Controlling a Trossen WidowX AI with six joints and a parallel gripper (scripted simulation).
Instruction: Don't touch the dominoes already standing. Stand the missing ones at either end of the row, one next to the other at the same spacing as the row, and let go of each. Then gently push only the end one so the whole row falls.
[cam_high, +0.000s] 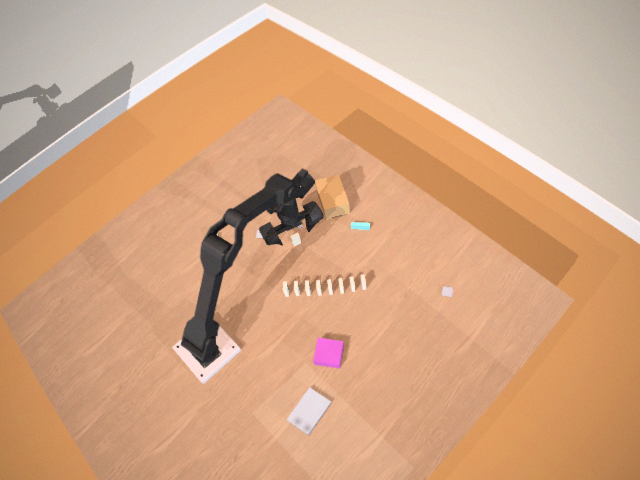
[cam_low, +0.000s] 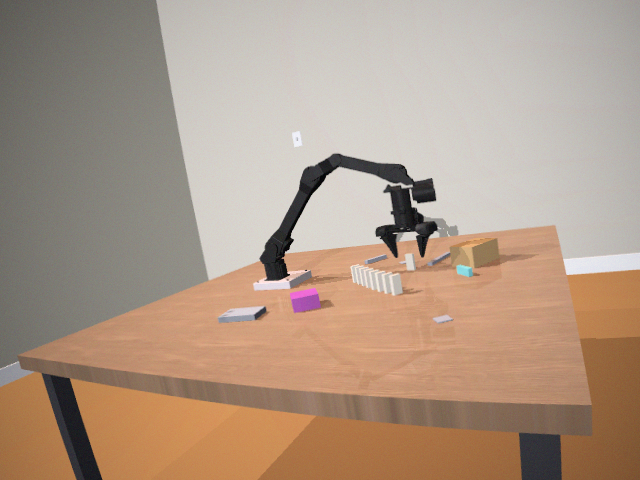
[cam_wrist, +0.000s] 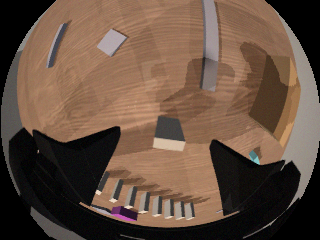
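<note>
Right now my gripper tip is 11 cm to the right of the long grey bar, 6 cm short of it and 3 cm above it. Also, from my gripper tip: short grey bar 19 cm behind, 17 cm to the left, 3 cm below; then orange box 19 cm ahead, 4 cm to the left, 1 cm below; then teal block 18 cm ahead, 10 cm to the right, 3 cm below.
</note>
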